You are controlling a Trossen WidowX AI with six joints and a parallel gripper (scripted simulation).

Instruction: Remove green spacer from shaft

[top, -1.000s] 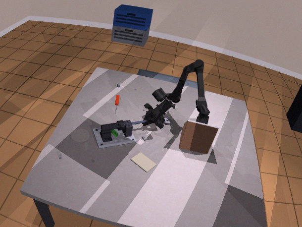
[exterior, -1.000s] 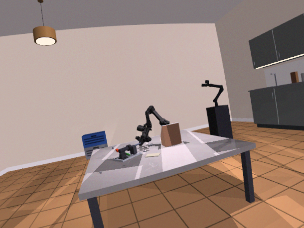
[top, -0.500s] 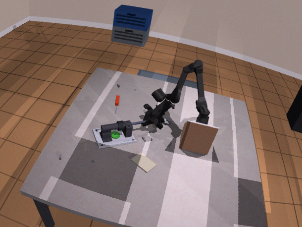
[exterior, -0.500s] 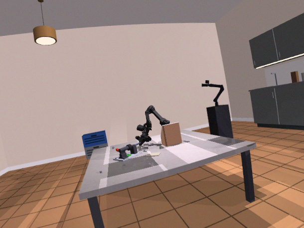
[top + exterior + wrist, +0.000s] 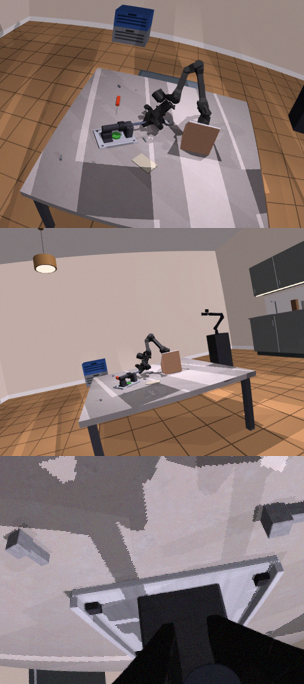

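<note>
Right now my gripper tip is 50 mm short of the thin shaft, 40 mm to the right of it and 30 mm below it. Also, from my gripper tip: green spacer: 130 mm ahead, 90 mm to the left, 40 mm below; beige card: 80 mm behind, 230 mm to the left, 50 mm below; toothed disc: 140 mm behind, 150 mm to the right, 50 mm below.
</note>
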